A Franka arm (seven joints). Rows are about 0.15 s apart.
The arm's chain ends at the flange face. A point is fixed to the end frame.
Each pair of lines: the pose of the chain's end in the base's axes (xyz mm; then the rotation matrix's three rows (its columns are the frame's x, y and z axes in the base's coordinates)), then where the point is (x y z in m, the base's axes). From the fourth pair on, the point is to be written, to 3 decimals.
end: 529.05 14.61 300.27; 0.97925 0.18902 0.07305; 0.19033 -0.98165 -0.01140; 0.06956 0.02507 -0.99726
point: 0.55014 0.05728 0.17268
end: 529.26 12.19 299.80; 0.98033 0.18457 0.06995; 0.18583 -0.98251 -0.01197; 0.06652 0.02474 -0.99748
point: 0.55016 0.05473 0.17213
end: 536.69 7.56 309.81; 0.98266 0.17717 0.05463; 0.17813 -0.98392 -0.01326; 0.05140 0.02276 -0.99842
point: 0.55597 0.04984 0.18180
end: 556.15 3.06 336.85; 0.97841 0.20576 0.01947; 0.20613 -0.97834 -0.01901; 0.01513 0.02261 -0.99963
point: 0.570 0.045 0.208
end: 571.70 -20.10 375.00; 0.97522 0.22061 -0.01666; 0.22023 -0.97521 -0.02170; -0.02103 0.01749 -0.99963
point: 0.580 0.022 0.246
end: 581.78 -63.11 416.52; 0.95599 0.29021 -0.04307; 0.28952 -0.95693 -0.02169; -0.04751 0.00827 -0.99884
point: 0.583 -0.021 0.287
